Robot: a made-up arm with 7 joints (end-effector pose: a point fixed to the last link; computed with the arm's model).
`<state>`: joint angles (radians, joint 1 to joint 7).
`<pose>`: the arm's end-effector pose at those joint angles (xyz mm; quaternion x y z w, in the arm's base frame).
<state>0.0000 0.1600 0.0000 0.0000 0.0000 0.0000 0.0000</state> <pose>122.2 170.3 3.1 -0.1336 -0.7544 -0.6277 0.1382</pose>
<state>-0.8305 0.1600 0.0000 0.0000 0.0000 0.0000 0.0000</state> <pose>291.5 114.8 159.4 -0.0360 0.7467 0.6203 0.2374</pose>
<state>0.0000 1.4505 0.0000 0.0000 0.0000 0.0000 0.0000</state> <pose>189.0 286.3 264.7 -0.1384 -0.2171 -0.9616 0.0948</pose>
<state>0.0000 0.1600 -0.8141 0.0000 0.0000 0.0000 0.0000</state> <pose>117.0 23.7 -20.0 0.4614 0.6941 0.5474 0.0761</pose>
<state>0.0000 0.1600 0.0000 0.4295 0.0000 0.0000 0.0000</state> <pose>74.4 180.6 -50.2 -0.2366 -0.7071 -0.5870 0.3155</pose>
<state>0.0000 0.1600 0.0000 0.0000 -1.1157 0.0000 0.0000</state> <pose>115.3 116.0 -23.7 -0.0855 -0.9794 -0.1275 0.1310</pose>
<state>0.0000 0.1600 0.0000 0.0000 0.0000 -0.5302 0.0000</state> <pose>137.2 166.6 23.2 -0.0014 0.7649 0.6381 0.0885</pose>
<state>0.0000 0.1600 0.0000 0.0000 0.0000 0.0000 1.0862</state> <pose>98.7 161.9 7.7 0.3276 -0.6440 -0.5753 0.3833</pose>
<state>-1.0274 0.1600 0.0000 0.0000 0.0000 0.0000 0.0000</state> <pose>307.6 98.9 212.5 -0.0764 0.7258 0.6026 0.3228</pose>
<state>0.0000 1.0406 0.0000 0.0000 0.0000 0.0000 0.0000</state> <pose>164.5 289.7 168.4 -0.1433 -0.4091 -0.8939 0.1140</pose>
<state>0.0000 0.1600 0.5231 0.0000 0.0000 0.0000 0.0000</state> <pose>66.6 245.2 29.8 0.0921 -0.7278 -0.6253 0.2661</pose>
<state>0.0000 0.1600 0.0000 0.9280 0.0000 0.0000 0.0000</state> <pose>-3.2 188.5 -80.7 -0.3423 -0.6117 -0.5061 0.5026</pose>
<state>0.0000 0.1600 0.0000 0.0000 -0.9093 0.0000 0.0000</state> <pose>115.4 127.8 -23.5 -0.0969 -0.9593 -0.2279 0.1356</pose>
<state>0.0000 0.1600 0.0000 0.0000 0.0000 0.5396 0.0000</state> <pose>98.5 172.8 -6.7 -0.2615 -0.6896 -0.5721 0.3589</pose>
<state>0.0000 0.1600 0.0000 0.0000 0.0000 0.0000 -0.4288</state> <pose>131.3 166.2 0.1 -0.3126 -0.7378 -0.5977 0.0259</pose>
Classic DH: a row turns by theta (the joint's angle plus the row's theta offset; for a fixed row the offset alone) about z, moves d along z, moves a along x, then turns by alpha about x. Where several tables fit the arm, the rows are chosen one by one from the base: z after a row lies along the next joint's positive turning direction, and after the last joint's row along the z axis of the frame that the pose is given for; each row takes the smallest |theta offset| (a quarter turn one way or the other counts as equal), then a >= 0, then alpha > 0; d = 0 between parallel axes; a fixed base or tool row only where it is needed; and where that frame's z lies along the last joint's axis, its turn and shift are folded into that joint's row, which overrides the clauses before.
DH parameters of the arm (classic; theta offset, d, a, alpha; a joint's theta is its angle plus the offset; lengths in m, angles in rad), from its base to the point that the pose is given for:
base (fixed): -0.071 0.2411 0.0123 -1.3004
joint 1: -1.3111 0.0503 -0.0054 -1.5708
joint 2: 1.2915 -0.0065 -0.011 1.5708
joint 3: 1.5708 -0.1849 0.0079 -1.5708
joint 4: 1.5708 0.031 0.0066 1.5708
joint 5: 0 0.1255 0.0078 -1.5708
joint 6: -1.5708 0.02 0.0336 1.5708
joint 7: -0.0036 -0.0209 0.0048 -1.9103
tool (fixed): -3.0041 0.0255 0 0

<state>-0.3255 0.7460 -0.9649 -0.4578 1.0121 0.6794 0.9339</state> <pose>157.8 97.9 140.2 -0.3081 0.2491 0.8979 0.1918</pose>
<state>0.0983 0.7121 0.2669 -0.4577 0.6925 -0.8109 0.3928</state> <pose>124.3 204.4 213.7 -0.1753 0.2598 0.8589 0.4051</pose>
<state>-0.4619 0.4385 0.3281 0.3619 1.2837 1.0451 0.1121</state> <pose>148.3 249.4 139.4 0.1415 -0.0823 -0.7330 0.6602</pose>
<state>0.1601 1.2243 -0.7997 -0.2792 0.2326 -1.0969 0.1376</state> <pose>118.8 154.3 99.2 0.4360 0.5068 0.5819 0.4632</pose>
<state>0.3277 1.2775 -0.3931 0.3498 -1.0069 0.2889 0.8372</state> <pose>25.4 328.3 119.5 0.0086 -0.3060 -0.6592 0.6868</pose>
